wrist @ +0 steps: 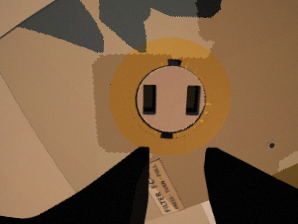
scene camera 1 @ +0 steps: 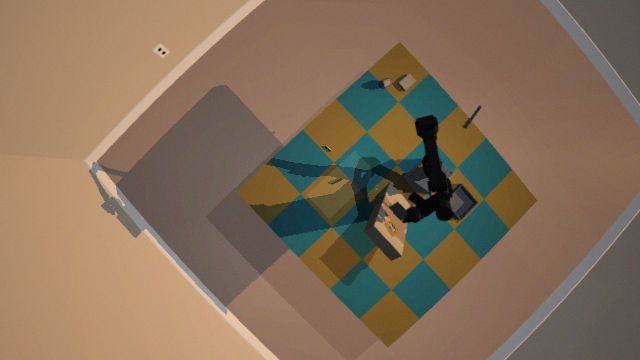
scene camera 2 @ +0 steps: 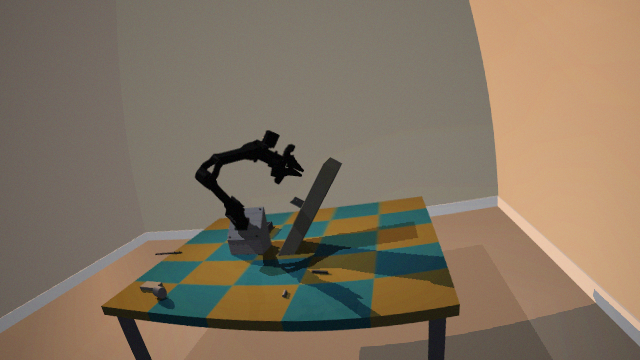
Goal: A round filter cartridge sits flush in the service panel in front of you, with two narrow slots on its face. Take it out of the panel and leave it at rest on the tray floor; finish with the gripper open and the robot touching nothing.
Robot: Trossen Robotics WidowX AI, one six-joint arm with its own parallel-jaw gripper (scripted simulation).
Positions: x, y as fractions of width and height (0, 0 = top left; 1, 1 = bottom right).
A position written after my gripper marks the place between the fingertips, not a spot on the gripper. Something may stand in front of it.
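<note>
I see my gripper (scene camera 2: 0.47, 0.48), (wrist: 0.60, 0.70). There is a service panel, which I find at (scene camera 1: 0.61, 0.68), (wrist: 0.26, 0.34) and (scene camera 2: 0.52, 0.47). A round filter cartridge (wrist: 0.57, 0.44) is here as well, though scene camera 2 does not show the cartridge, hidden as it is by the service panel.
</note>
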